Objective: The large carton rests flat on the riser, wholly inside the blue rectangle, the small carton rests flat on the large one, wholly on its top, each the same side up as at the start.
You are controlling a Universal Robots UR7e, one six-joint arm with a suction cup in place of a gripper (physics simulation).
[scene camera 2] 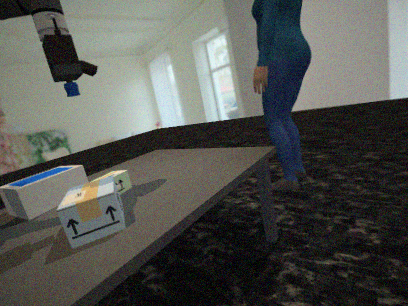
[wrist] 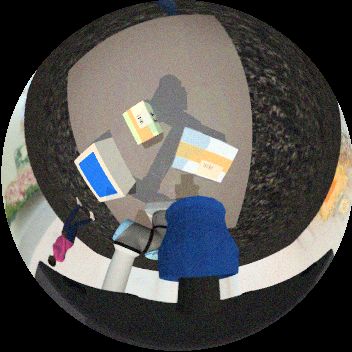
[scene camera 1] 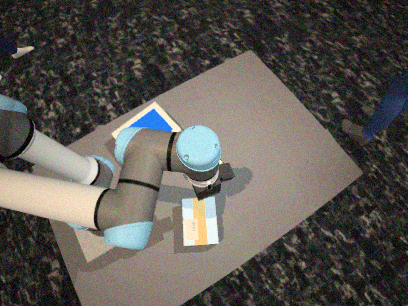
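Note:
The large carton (scene camera 1: 200,222) (scene camera 2: 92,212) (wrist: 205,154), pale blue and white with an orange band, sits flat on the table, its arrows pointing up in scene camera 2. The small carton (scene camera 2: 121,181) (wrist: 142,122), green and cream with an orange band, sits flat on the table between riser and large carton; the arm hides it in scene camera 1. The riser (scene camera 2: 47,195) (wrist: 117,162) is a pale block with the blue rectangle (scene camera 1: 154,121) (scene camera 2: 47,176) (wrist: 97,175) on top. My gripper (scene camera 2: 72,89) (wrist: 197,210), a blue suction cup, is open, holding nothing, high above the table.
The table (scene camera 1: 280,135) (scene camera 2: 200,170) (wrist: 210,75) bears all these things. The arm's base plate (scene camera 1: 92,250) stands at its left in scene camera 1. A person in blue (scene camera 1: 390,107) (scene camera 2: 285,90) stands beyond the table. Another person (wrist: 67,237) shows in the wrist view.

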